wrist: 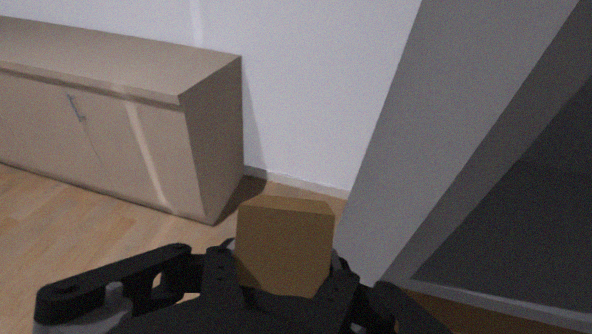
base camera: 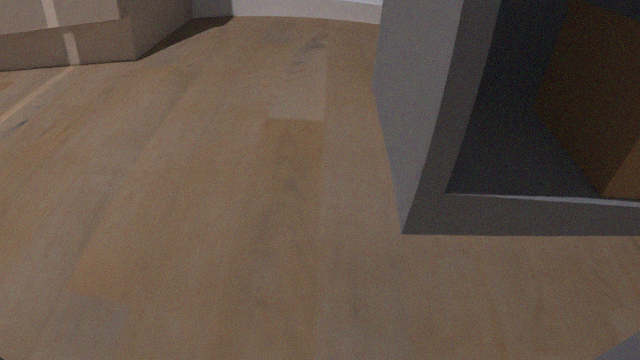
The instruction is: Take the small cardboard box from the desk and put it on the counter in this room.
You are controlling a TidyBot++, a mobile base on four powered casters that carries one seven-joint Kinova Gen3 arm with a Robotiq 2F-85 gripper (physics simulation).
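Frame: origin at the arm's base, x ahead, y left, z up, level; millimetres.
Seen in the pictures: gripper, between the fingertips: (wrist: 285,254).
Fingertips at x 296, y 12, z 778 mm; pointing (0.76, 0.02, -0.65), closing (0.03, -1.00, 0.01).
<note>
Offsets run from my fingertips to a thing's top centre. "*": to the spot under its first point. Level surfaces: height alone.
The small cardboard box {dx -13, dy -1, dz +56 mm} (wrist: 285,245) is brown and sits between the fingers at the bottom middle of the wrist view. My gripper (wrist: 285,254) is shut on it, with a finger on each side; the box's lower part is hidden by the gripper. A beige counter (wrist: 120,55) (base camera: 65,45) with cabinet doors stands against the wall, at the left of the wrist view and the upper left of the base view. The box is held in front of it, apart from it. I cannot make out the desk in these views.
A grey open-fronted unit (base camera: 422,100) (wrist: 430,125) stands close at the right, with a dark inside. A large brown box-like block {* dx +239, dy -514, dz -984 mm} (base camera: 590,100) is inside it. Wooden floor {dz -1174 mm} (base camera: 225,200) (wrist: 75,220) runs between the unit and the counter. A white wall (wrist: 310,90) is behind.
</note>
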